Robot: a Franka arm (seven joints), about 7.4 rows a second.
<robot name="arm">
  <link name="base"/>
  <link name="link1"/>
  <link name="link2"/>
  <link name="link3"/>
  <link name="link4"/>
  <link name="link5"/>
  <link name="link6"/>
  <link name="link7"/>
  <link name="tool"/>
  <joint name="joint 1" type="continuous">
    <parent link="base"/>
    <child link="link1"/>
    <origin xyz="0 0 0.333" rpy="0 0 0"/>
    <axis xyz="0 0 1"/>
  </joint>
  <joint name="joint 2" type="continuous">
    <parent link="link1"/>
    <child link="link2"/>
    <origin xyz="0 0 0" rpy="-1.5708 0 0"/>
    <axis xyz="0 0 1"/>
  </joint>
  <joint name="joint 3" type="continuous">
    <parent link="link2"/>
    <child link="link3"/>
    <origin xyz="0 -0.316 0" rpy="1.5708 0 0"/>
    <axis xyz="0 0 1"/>
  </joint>
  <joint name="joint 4" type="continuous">
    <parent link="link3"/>
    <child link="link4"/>
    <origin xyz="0.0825 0 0" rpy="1.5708 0 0"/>
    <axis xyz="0 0 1"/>
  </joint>
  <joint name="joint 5" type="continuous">
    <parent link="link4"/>
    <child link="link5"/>
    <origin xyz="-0.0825 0.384 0" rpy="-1.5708 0 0"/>
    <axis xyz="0 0 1"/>
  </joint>
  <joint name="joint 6" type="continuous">
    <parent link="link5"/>
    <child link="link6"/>
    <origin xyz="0 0 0" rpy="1.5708 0 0"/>
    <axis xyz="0 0 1"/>
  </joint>
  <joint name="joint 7" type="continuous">
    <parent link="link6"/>
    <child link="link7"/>
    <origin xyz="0.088 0 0" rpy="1.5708 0 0"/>
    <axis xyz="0 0 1"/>
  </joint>
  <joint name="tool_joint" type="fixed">
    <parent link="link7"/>
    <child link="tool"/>
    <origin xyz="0 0 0.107" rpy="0 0 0"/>
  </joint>
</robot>
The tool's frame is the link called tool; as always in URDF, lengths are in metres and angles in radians. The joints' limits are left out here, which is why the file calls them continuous.
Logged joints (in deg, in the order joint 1, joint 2, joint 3, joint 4, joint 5, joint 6, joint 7), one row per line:
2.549, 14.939, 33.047, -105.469, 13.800, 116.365, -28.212
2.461, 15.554, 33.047, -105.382, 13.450, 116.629, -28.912
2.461, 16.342, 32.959, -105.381, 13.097, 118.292, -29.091
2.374, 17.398, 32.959, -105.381, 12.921, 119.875, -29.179
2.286, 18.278, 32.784, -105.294, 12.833, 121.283, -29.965
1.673, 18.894, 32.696, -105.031, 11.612, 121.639, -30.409
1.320, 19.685, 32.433, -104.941, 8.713, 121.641, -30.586
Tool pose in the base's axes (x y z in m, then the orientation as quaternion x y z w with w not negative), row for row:
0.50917, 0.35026, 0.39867, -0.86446, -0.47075, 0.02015, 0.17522
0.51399, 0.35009, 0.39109, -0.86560, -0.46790, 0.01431, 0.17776
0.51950, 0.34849, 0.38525, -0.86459, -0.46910, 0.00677, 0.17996
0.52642, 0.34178, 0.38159, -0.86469, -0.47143, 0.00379, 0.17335
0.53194, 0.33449, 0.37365, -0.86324, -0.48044, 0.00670, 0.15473
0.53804, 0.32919, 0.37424, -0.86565, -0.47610, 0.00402, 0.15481
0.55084, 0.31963, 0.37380, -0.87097, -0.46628, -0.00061, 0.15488
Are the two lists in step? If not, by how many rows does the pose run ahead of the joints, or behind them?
The pose runs 2 rows ahead of the joints: the pose in row i belongs to the joints in row i + 2.
